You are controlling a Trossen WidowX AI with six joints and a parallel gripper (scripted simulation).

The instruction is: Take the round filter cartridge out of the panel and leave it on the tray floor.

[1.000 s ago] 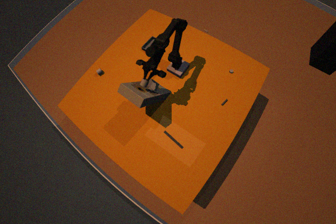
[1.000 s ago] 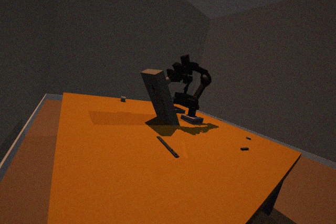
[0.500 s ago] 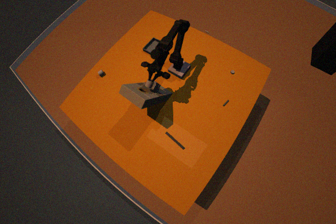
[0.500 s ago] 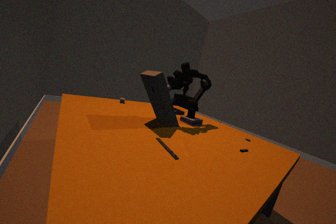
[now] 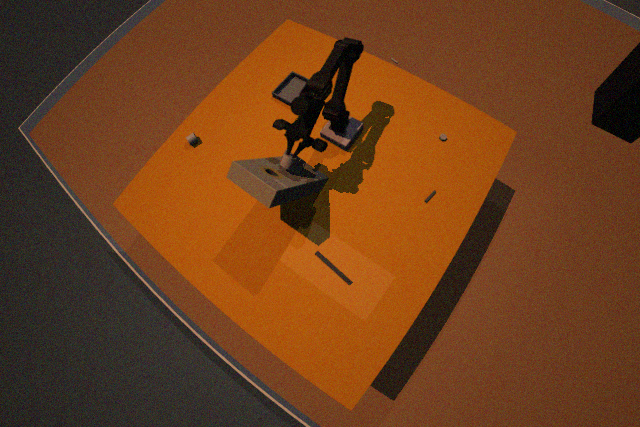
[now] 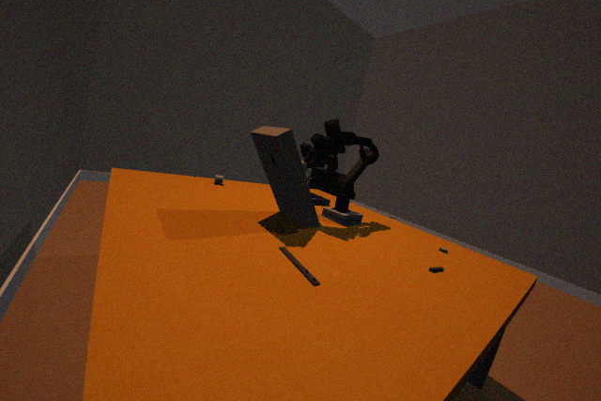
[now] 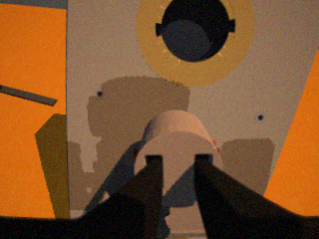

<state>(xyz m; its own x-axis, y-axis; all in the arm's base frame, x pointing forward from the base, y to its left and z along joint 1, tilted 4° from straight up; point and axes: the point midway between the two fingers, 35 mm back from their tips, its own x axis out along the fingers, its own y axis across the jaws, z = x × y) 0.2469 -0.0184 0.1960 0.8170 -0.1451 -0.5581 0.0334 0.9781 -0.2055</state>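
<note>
The round filter cartridge is 1 cm ahead of my gripper tip and 2 cm below it. The rest, counted from my gripper tip: service panel: 5 cm ahead, 1 cm to the right, 5 cm below; tray: 38 cm behind, 24 cm to the right, 20 cm below; short dark piece: 17 cm behind, 48 cm to the left, 20 cm below.
</note>
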